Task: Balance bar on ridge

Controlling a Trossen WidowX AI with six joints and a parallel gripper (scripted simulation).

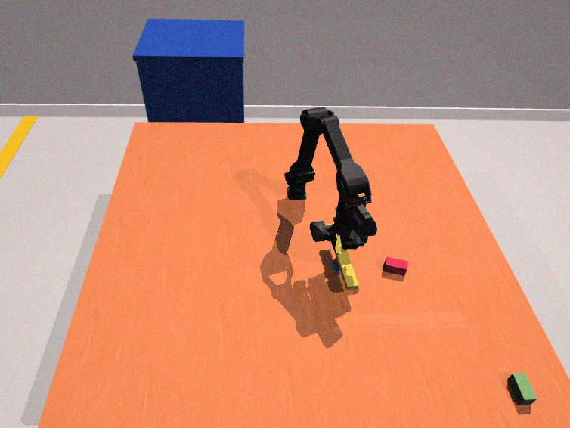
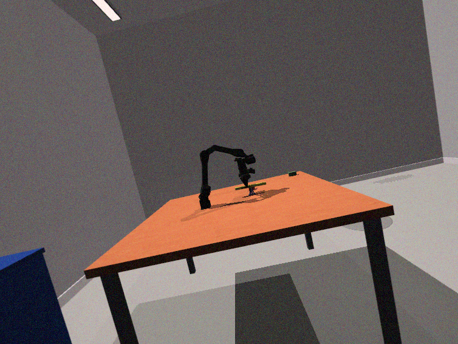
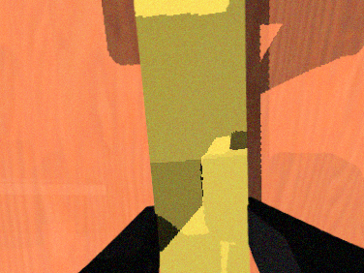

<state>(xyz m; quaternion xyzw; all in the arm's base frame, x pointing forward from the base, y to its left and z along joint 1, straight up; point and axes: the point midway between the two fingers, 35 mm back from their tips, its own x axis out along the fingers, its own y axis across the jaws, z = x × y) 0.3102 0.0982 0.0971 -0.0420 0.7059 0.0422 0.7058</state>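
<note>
The yellow bar lies 30 mm ahead of my gripper tip. From my gripper tip the other things lie so: red block (170 mm to the left, 50 mm below, 40 mm ahead); then green block (430 mm ahead, 400 mm to the left, 50 mm below).
</note>
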